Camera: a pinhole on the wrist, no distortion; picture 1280 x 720 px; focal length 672.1 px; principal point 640.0 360.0 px. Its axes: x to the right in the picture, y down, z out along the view. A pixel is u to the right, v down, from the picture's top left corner.
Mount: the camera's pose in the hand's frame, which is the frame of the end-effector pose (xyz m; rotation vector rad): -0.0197 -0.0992 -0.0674 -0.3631 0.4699 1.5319
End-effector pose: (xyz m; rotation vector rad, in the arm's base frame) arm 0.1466 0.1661 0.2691 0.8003 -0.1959 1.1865
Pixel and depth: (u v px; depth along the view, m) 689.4 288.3 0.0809
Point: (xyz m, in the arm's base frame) 0.1907 0.1550 0.2408
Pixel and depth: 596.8 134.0 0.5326
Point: 0.2057 0.0747 0.7184
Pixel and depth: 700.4 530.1 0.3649
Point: 0.0721 -0.0368 0.4426
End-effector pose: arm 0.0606 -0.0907 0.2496 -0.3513 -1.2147 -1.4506
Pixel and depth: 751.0 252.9 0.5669
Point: 0.1101 0.1999 0.6102
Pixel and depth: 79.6 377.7 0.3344
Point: -0.2329 0.1715 0.3201
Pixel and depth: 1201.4 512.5 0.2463
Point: 0.2376 0.0189 0.3141
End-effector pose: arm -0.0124 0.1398 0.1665 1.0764 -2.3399 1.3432
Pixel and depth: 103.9 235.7 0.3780
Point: 0.1094 -0.2840 0.0949
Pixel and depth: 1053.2 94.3 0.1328
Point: -0.0661 0.1307 0.1619
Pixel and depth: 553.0 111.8 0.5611
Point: -0.1876 -0.2915 -0.0335
